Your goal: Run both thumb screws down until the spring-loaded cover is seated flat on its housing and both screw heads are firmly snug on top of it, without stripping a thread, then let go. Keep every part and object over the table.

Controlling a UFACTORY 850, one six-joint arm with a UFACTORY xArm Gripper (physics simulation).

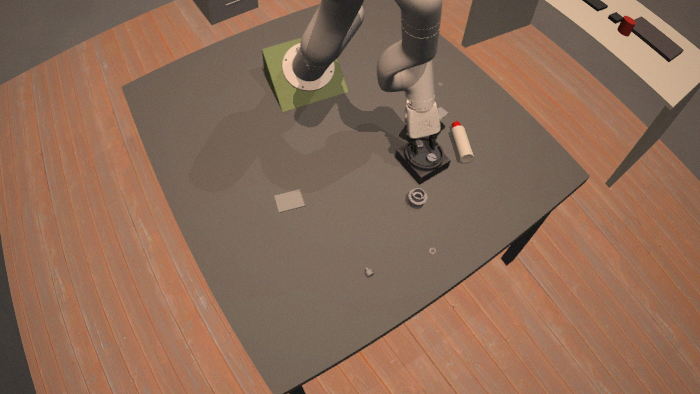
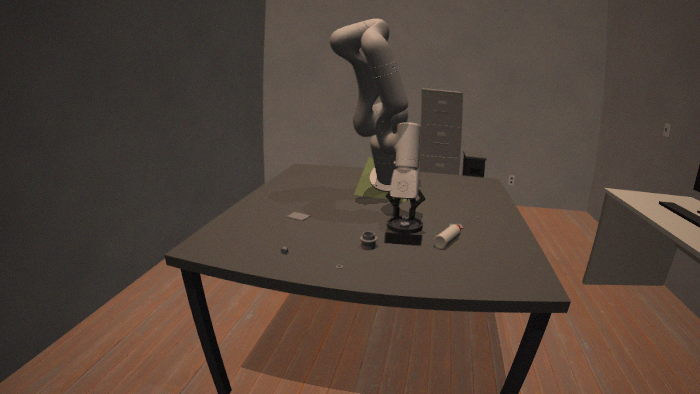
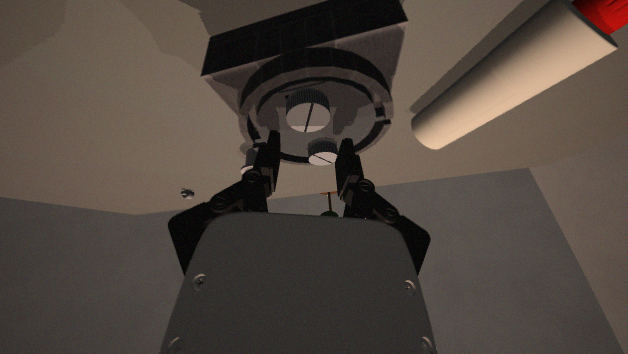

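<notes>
The square black housing (image 1: 421,175) (image 2: 403,238) (image 3: 307,36) stands on the table with a raised ring around its round cover (image 3: 350,95). Two slotted thumb screws sit in the cover. The base-side screw (image 1: 419,144) (image 3: 308,116) shows a tall knurled head; the other screw (image 1: 431,157) (image 3: 322,154) is on the side away from the robot base. My gripper (image 1: 424,146) (image 2: 404,218) (image 3: 309,147) is open and empty, pointing down, its fingers low over the cover and to either side of the base-side screw. Whether the cover is flat and the heads touch it, I cannot tell.
A white bottle (image 1: 462,145) (image 2: 446,237) (image 3: 505,75) with a red cap lies beside the housing. A flanged round part (image 1: 417,197) (image 2: 368,241) stands near it. A small ring (image 1: 432,251), a small block (image 1: 369,272) (image 2: 284,250) and a flat plate (image 1: 289,201) (image 2: 298,216) lie farther off.
</notes>
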